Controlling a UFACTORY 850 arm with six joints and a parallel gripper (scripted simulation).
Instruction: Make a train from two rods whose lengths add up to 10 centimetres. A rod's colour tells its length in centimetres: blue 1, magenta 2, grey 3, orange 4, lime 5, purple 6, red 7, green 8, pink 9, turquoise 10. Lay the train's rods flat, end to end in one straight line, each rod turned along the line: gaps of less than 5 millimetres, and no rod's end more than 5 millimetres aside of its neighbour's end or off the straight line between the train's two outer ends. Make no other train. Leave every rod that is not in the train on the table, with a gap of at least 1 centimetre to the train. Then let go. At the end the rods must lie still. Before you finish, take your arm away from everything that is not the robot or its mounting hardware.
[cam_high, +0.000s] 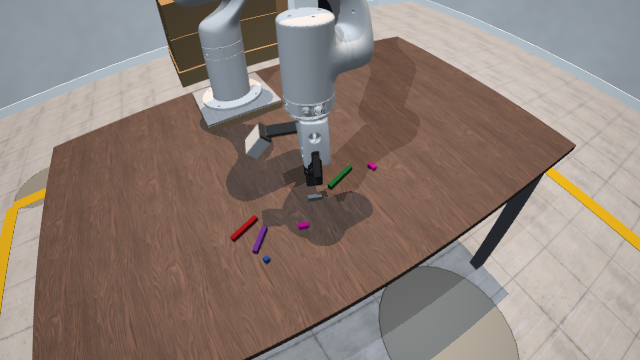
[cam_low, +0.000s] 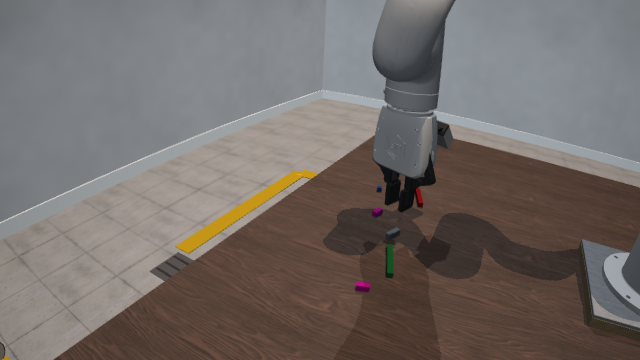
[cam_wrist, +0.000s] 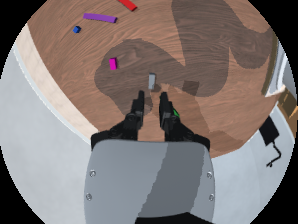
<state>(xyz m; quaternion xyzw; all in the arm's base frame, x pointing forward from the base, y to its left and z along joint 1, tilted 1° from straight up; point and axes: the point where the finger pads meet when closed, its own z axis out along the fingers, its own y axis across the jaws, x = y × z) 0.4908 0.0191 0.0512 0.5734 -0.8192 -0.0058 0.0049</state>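
My hand is 8 cm above the grey rod. From my hand the other things lie so: red rod 16 cm to the right, 8 cm below; then purple rod 4 cm ahead, 15 cm to the right, 8 cm below; then green rod 2 cm behind, 8 cm to the left, 8 cm below.
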